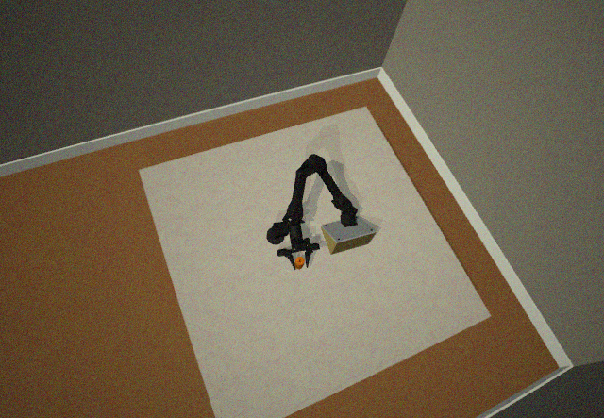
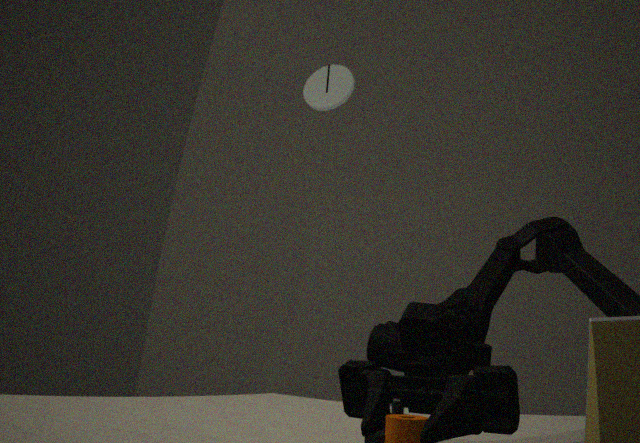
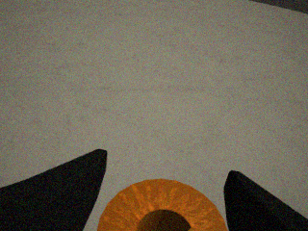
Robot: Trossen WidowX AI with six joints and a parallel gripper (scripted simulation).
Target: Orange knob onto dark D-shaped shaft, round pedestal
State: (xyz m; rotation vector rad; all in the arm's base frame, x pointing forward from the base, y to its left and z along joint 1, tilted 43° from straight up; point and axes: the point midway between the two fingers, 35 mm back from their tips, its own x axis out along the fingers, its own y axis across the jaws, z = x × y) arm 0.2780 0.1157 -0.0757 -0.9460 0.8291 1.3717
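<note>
Now: gripper tip 30 mm to the left of the orange knob and 20 mm above it. From my gripper tip the other things lie so: round dark pedestal (190 mm to the right, 70 mm ahead, 20 mm below).
</note>
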